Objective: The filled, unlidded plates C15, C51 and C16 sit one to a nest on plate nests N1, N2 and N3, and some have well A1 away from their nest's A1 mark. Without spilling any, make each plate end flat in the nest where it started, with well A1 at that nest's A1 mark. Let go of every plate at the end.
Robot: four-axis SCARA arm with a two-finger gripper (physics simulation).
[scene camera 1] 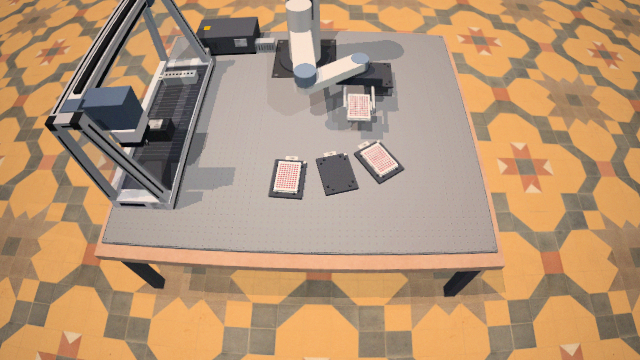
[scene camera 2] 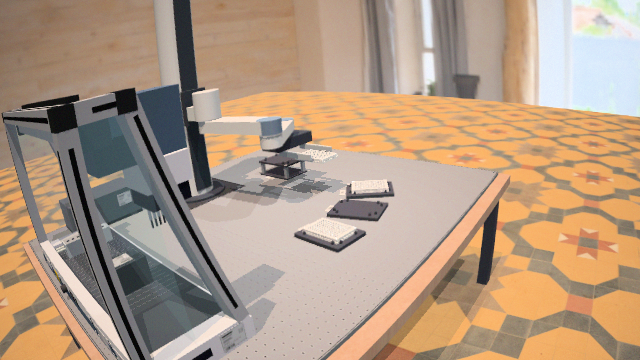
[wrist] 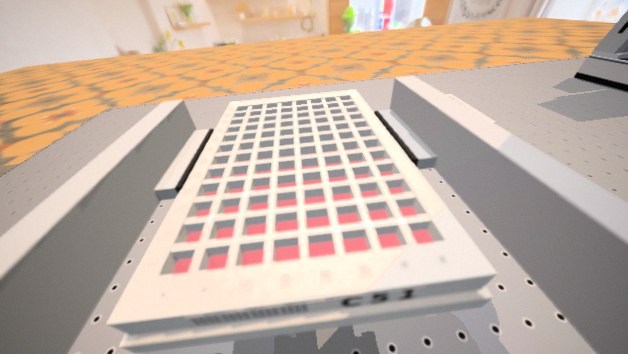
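Note:
My gripper (scene camera 1: 359, 103) (scene camera 2: 320, 153) (wrist: 293, 108) is shut on plate C51 (scene camera 1: 359, 111) (scene camera 2: 321, 156) (wrist: 300, 200), holding it level by its long sides above the table near the arm. Pink liquid shows in its wells; its well letters are too blurred to read. The middle nest (scene camera 1: 337, 174) (scene camera 2: 357, 209) is empty. One filled plate (scene camera 1: 288, 176) (scene camera 2: 330, 230) sits in the left nest (scene camera 1: 286, 195) (scene camera 2: 338, 247). Another (scene camera 1: 379, 159) (scene camera 2: 370, 186) sits in the angled right nest (scene camera 1: 381, 179) (scene camera 2: 372, 194). Their plate names and the nest names are unreadable.
A low dark stand (scene camera 2: 281, 160) is beside the held plate, mostly hidden under the arm in scene camera 1. A framed machine (scene camera 1: 192, 137) (scene camera 2: 94, 215) fills the table's left side. A dark box (scene camera 1: 227, 35) is at the back left.

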